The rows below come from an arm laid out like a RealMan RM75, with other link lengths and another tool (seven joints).
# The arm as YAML. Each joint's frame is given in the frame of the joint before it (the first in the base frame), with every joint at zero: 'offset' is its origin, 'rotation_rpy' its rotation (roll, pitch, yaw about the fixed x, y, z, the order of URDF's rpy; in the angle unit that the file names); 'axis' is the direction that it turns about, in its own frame. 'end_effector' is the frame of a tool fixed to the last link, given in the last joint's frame.
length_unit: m
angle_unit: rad
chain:
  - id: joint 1
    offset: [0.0, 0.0, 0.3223]
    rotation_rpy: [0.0, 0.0, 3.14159]
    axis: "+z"
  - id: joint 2
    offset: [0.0, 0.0, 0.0]
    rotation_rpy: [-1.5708, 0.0, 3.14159]
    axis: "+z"
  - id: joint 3
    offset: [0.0, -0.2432, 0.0]
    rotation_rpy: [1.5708, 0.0, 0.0]
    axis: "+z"
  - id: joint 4
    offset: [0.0, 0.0, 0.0]
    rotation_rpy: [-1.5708, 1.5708, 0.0]
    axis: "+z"
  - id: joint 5
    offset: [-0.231, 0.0, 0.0]
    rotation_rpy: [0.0, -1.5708, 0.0]
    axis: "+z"
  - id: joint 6
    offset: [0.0, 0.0, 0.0]
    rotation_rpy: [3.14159, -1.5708, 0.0]
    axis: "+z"
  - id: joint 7
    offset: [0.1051, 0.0, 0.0]
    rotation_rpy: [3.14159, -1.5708, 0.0]
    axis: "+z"
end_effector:
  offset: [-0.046, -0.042, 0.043]
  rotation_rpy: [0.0, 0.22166, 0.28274]
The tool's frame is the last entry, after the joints.
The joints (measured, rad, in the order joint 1, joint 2, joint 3, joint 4, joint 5, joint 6, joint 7), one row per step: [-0.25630 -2.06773 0.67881 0.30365 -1.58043 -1.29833 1.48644]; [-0.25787 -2.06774 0.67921 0.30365 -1.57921 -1.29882 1.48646]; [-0.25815 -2.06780 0.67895 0.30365 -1.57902 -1.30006 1.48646]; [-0.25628 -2.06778 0.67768 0.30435 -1.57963 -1.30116 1.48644]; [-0.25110 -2.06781 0.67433 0.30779 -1.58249 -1.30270 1.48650]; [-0.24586 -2.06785 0.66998 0.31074 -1.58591 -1.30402 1.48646]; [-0.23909 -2.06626 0.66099 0.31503 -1.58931 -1.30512 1.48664]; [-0.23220 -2.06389 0.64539 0.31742 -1.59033 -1.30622 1.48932]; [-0.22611 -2.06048 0.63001 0.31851 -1.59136 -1.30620 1.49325]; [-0.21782 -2.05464 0.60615 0.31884 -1.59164 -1.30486 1.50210]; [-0.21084 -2.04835 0.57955 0.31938 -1.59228 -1.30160 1.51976]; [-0.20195 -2.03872 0.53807 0.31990 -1.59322 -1.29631 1.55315]
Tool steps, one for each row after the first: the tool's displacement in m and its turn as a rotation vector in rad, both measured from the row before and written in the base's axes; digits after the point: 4 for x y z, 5 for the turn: [0.0006 0.0006 -0.0002 -0.00143 0.00032 -0.00247]; [0.0003 0.0001 0.0000 -0.00003 -0.00078 -0.00120]; [-0.0005 -0.0006 0.0005 0.00189 -0.00072 0.00137]; [-0.0014 -0.0014 0.0018 0.00693 -0.00050 0.00432]; [-0.0016 -0.0015 0.0019 0.00802 -0.00119 0.00549]; [-0.0028 -0.0019 0.0038 0.01306 0.00072 0.00854]; [-0.0036 -0.0024 0.0046 0.01646 0.00188 0.01084]; [-0.0037 -0.0023 0.0048 0.01621 0.00380 0.01086]; [-0.0057 -0.0035 0.0073 0.02401 0.00919 0.01574]; [-0.0055 -0.0030 0.0085 0.02835 0.01781 0.01282]; [-0.0076 -0.0043 0.0134 0.04426 0.03323 0.01599]
